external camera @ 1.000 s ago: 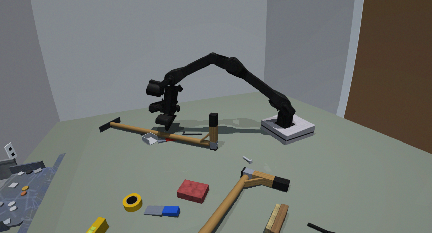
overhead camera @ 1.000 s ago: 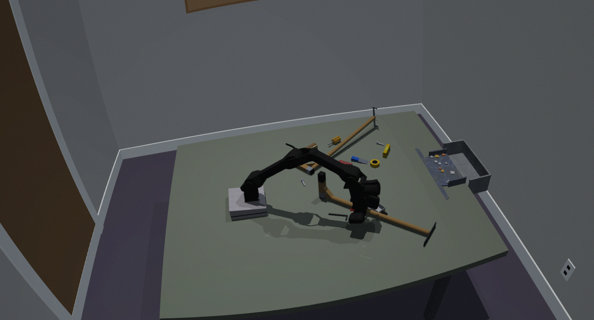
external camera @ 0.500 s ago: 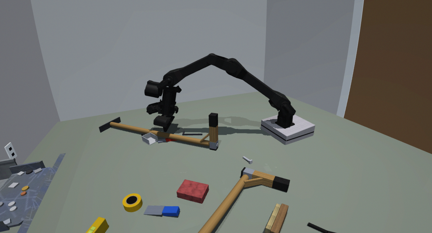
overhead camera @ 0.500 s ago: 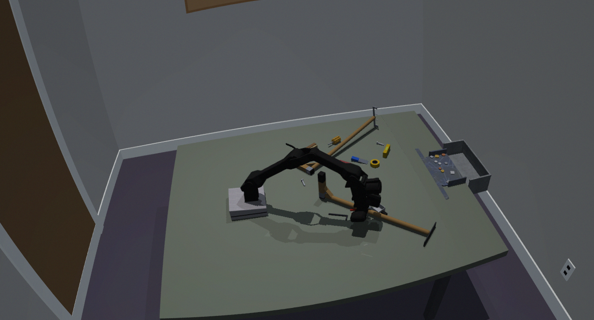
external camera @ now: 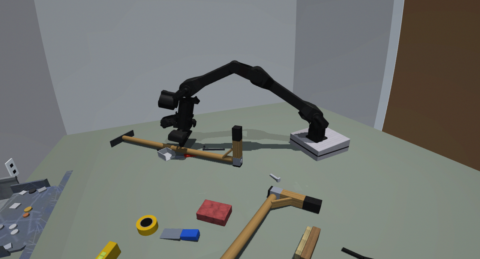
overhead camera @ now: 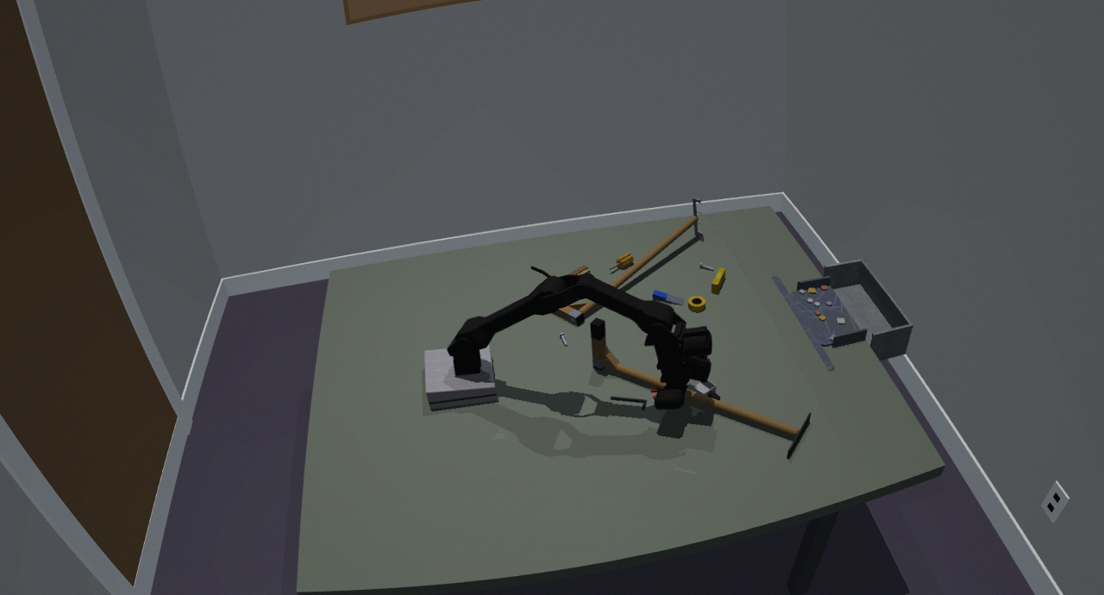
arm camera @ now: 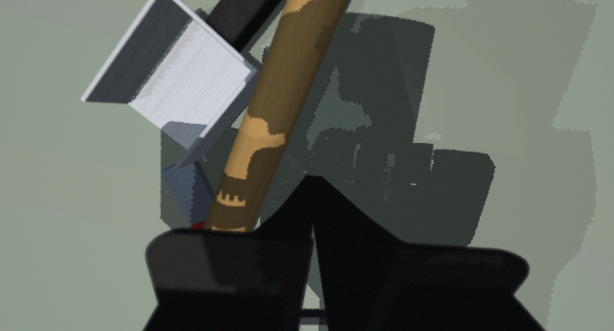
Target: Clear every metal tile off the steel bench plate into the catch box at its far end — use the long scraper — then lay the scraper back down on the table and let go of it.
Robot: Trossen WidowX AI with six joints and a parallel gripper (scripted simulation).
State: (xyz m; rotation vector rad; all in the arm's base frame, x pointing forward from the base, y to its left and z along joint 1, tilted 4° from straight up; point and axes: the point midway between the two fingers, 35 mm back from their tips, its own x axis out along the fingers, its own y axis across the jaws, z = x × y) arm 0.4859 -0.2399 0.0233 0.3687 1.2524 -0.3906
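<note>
My gripper tip is now 40 mm short of the long scraper, 10 mm to the right of it and 50 mm below it. Also, from my gripper tip: hex key 100 mm behind, 50 mm to the left, 10 mm below; then metal bracket 80 mm ahead, 20 mm to the left; then red block 400 mm to the left.
</note>
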